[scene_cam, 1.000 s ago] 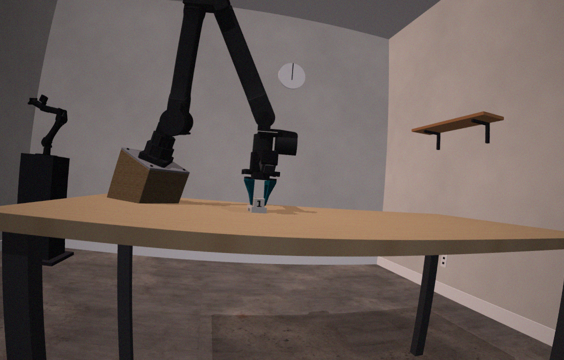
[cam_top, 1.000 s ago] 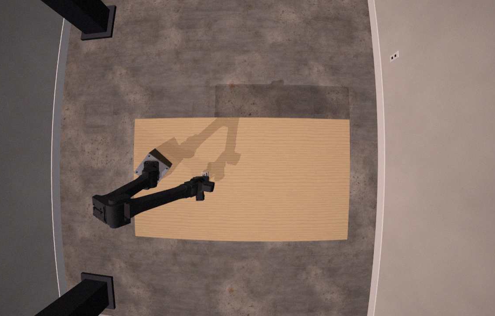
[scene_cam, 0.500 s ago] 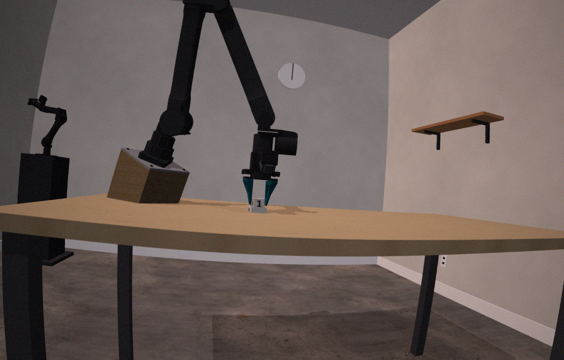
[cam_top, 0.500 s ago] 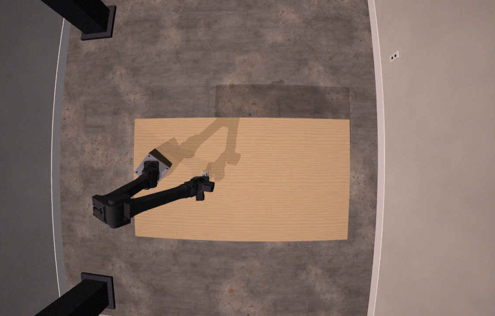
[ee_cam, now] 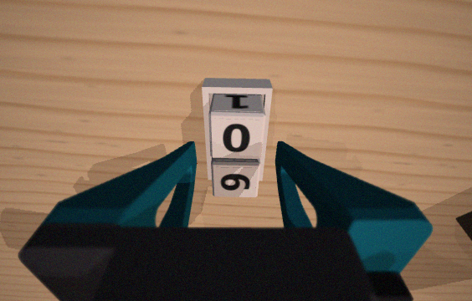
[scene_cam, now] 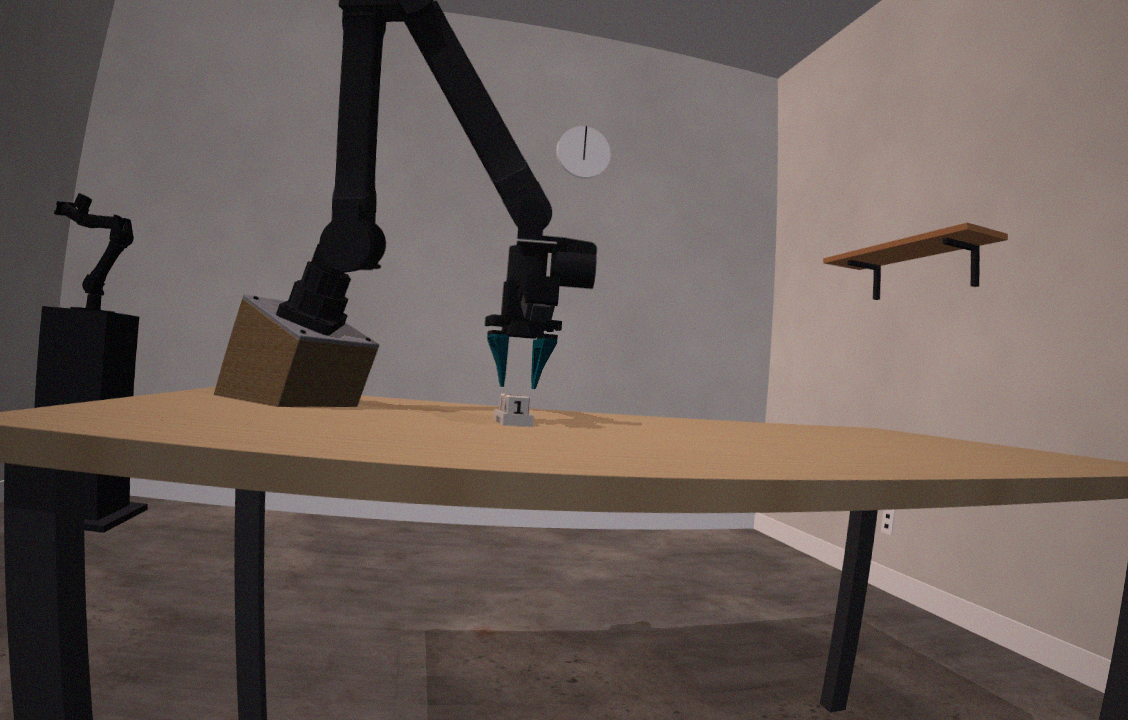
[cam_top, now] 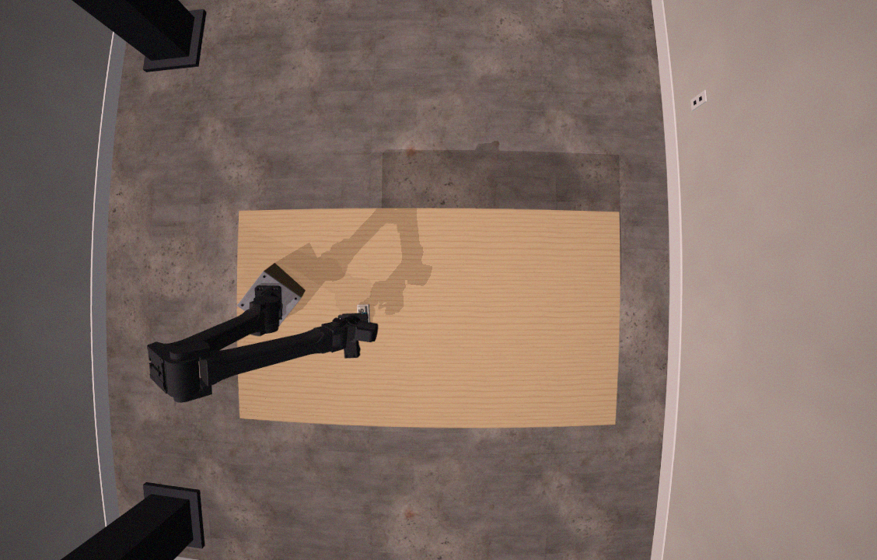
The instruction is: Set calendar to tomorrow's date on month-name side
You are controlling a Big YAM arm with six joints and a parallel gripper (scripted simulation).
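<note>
My hand is 40 mm above the cube. Also, from my hand: white tray 50 mm below, 20 mm to the left.
</note>
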